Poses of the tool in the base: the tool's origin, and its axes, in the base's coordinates. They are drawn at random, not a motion.
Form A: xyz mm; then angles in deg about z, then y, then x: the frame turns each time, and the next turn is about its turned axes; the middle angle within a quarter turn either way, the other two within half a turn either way.
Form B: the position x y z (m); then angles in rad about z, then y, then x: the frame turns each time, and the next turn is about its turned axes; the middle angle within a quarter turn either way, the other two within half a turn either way. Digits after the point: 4 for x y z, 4 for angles.
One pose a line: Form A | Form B
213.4 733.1 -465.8 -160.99 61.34 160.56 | 0.2134 0.7331 -0.4658 -2.8098 1.0706 2.8023
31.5 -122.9 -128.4 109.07 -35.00 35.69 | 0.0315 -0.1229 -0.1284 1.9036 -0.6109 0.6229
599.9 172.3 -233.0 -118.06 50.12 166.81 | 0.5999 0.1723 -0.2330 -2.0605 0.8748 2.9114
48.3 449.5 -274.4 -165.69 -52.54 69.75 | 0.0483 0.4495 -0.2744 -2.8918 -0.9170 1.2174
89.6 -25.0 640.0 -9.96 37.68 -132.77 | 0.0896 -0.0250 0.6400 -0.1738 0.6576 -2.3173
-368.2 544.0 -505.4 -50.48 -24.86 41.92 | -0.3682 0.5440 -0.5054 -0.8810 -0.4339 0.7316
